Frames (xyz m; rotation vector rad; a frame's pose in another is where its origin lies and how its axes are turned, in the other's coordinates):
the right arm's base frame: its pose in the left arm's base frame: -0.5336 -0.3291 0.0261 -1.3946 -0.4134 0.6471
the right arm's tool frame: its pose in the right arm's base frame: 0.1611 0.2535 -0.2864 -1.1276 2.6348 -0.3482
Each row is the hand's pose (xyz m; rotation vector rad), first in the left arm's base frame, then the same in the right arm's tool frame.
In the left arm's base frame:
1: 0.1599 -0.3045 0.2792 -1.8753 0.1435 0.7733
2: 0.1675 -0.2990 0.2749 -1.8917 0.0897 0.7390
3: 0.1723 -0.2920 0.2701 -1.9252 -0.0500 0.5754
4: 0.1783 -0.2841 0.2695 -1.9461 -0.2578 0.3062
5: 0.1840 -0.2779 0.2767 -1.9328 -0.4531 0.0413
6: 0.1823 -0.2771 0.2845 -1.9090 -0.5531 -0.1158
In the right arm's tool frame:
1: 0.2291 -0.6288 0.2728 0.2528 -2.5249 0.2150
2: 0.2204 -0.6329 0.2767 0.3088 -2.5127 0.1700
3: 0.2114 -0.6364 0.2774 0.4961 -2.4181 0.0664
4: 0.2046 -0.6436 0.2784 0.7732 -2.2361 -0.0779
5: 0.2050 -0.6547 0.2796 1.0211 -2.0317 -0.2059
6: 0.2110 -0.6594 0.2773 1.1504 -1.8992 -0.2661

